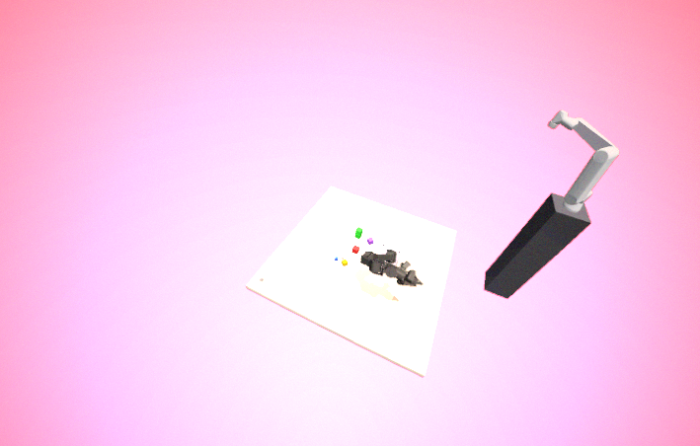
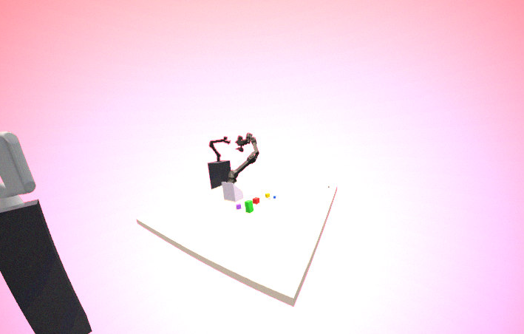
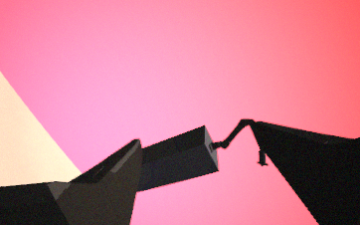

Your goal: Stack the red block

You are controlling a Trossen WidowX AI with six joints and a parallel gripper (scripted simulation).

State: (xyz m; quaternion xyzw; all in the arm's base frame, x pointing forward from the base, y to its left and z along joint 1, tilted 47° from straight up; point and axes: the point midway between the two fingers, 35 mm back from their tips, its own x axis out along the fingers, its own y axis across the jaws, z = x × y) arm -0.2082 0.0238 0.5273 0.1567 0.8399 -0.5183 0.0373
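Now: the red block 500 mm ahead of my gripper tip, 460 mm below it and 410 mm to the right of it. Round my gripper tip: purple block: 550 mm to the right, 460 mm below, 420 mm ahead; blue block: 600 mm ahead, 470 mm below, 260 mm to the right; yellow block: 520 mm ahead, 460 mm below, 250 mm to the right.
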